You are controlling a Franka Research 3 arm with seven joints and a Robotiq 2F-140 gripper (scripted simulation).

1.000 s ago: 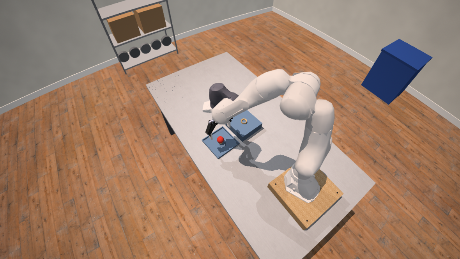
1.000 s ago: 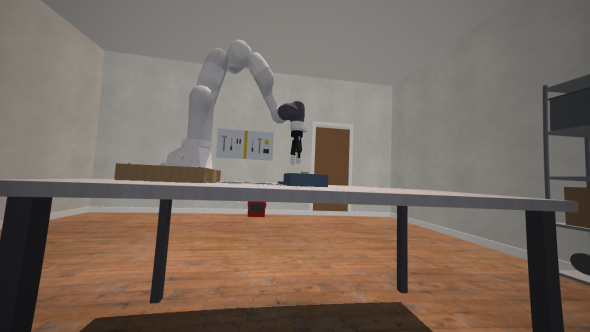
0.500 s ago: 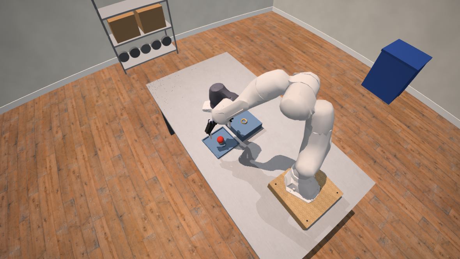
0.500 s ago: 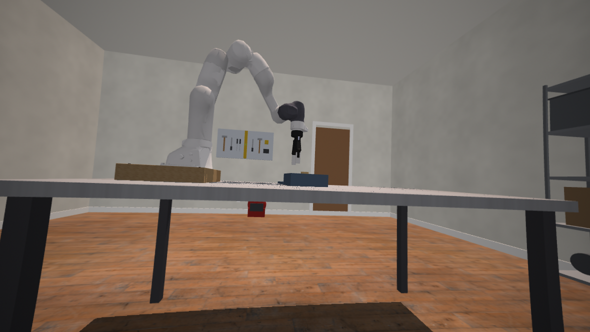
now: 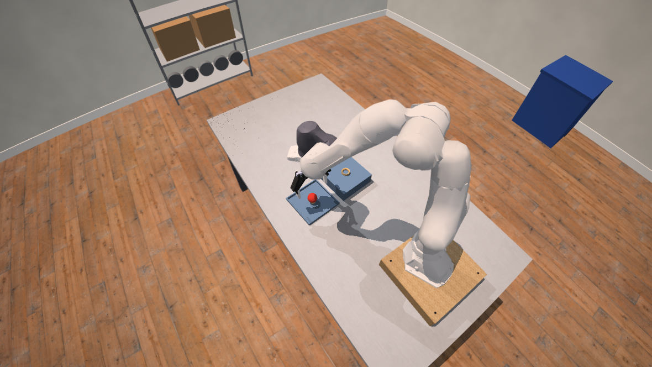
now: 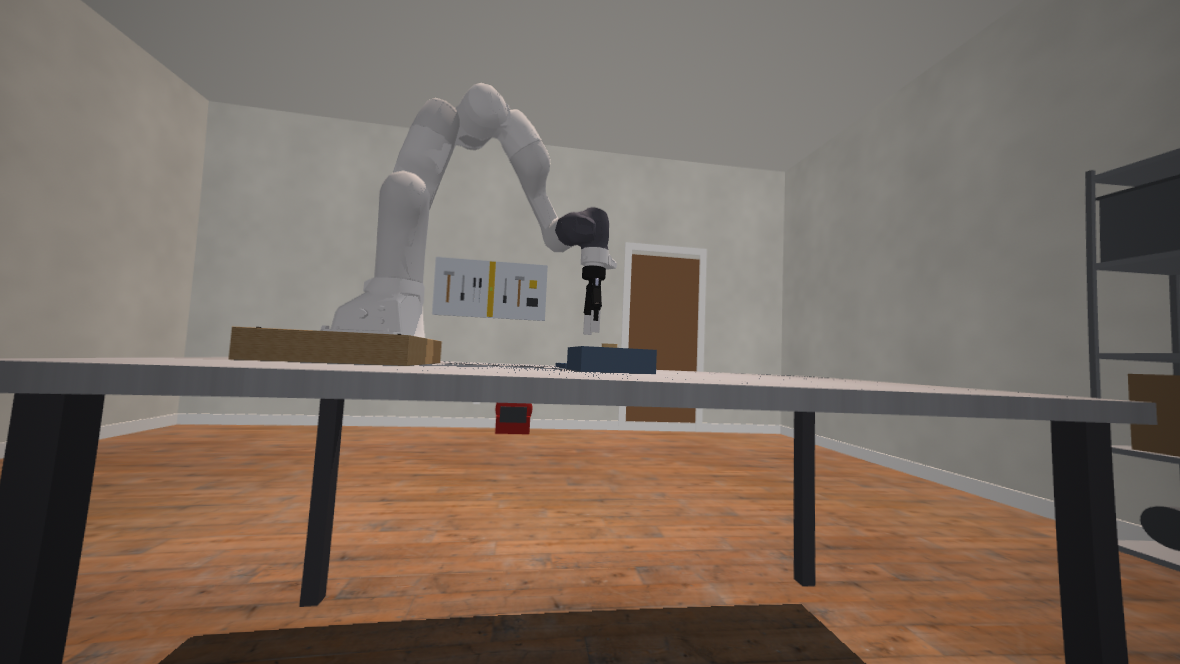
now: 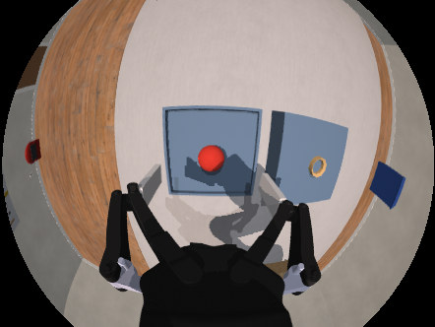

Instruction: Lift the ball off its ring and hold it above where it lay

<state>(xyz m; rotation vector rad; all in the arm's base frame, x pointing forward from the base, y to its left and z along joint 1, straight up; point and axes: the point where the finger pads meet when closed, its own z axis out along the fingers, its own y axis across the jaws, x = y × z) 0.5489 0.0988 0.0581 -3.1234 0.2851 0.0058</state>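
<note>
Right now my hand is 80 mm above the red ball. From my hand the other things lie so: blue stand (20 mm behind, 210 mm to the right, 70 mm below).
</note>
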